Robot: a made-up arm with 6 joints. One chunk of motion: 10 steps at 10 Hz.
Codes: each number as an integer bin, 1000 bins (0 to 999) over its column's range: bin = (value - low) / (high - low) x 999, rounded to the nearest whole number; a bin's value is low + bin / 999 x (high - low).
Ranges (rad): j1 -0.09..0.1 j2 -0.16..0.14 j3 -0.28..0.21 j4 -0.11..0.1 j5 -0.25..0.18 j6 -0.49..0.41
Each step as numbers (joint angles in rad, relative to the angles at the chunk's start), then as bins.
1 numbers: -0.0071 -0.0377 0.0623 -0.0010 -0.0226 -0.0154
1 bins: 436 407 698 519 528 527
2 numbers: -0.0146 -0.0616 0.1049 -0.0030 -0.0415 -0.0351
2 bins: 396 328 785 509 484 505
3 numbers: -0.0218 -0.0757 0.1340 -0.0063 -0.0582 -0.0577
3 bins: 359 281 844 493 446 480
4 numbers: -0.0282 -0.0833 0.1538 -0.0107 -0.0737 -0.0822
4 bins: 325 255 884 472 410 453
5 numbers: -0.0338 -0.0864 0.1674 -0.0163 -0.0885 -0.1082
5 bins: 295 245 912 446 375 424
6 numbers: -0.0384 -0.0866 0.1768 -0.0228 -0.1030 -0.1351
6 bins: 271 244 931 415 342 394
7 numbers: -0.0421 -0.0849 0.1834 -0.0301 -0.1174 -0.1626
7 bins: 252 250 945 380 308 363
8 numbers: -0.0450 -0.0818 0.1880 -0.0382 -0.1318 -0.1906
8 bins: 237 260 954 342 275 332
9 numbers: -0.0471 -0.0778 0.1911 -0.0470 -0.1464 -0.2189
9 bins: 226 274 960 300 241 301
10 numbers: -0.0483 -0.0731 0.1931 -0.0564 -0.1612 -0.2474
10 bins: 219 289 965 255 206 269
